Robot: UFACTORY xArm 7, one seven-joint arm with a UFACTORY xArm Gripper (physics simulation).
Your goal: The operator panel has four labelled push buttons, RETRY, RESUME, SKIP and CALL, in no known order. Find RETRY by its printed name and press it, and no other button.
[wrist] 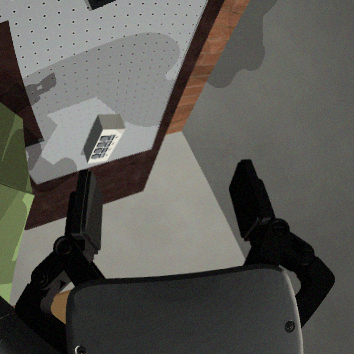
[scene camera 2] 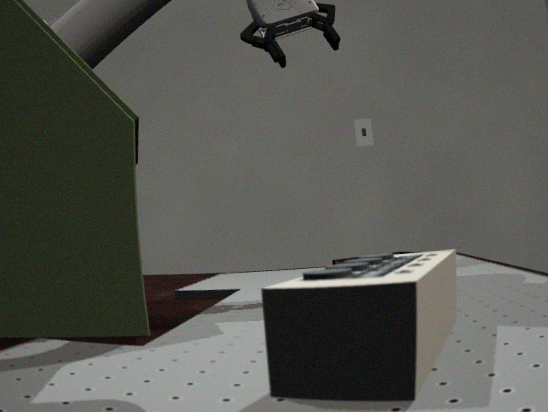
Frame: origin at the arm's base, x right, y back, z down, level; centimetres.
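Seen in the pictures: gripper, between the fingertips: [wrist: 165, 177] [scene camera 2: 311, 53]; arm's base, origin of its link: [scene camera 2: 55, 63].
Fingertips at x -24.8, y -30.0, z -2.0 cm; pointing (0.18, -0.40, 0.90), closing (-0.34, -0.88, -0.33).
Offsets run from my fingertips to a thing's top centre. "spot": to the spot under its first point. Level surfaces: height alone.
The operator panel @[dz +28.5, dx +44.2, dy -11.0 cm] [scene camera 2: 340, 340] [wrist: 111, 121] is a box with a cream top and dark sides. In scene camera 2 it stands at the lower right, seen nearly edge-on; its round dark buttons @[dz +28.5, dx +48.3, dy -8.4 cm] [scene camera 2: 328, 273] sit in a row along the top. In the wrist view it is small, left of centre, with its four dark buttons @[dz +28.5, dx +42.4, dy -9.5 cm] [wrist: 104, 146] in a row. The printed names are too small to read, so which button is RETRY cannot be told. My gripper [scene camera 2: 309, 57] [wrist: 165, 177] is open and empty, high above the panel and well apart from it.
A tall green panel [scene camera 2: 70, 210] [wrist: 12, 210] stands at the left. The light perforated board @[dz +34.0 cm] [scene camera 2: 190, 367] [wrist: 55, 30] lies on a dark red-brown table @[dz +35.3 cm] [scene camera 2: 165, 300] [wrist: 135, 175]. A dark object @[spot: dz +32.9, dx +3.8, dy -4.0 cm] [wrist: 100, 4] shows at the wrist view's top edge. A wall plate [scene camera 2: 363, 132] is behind.
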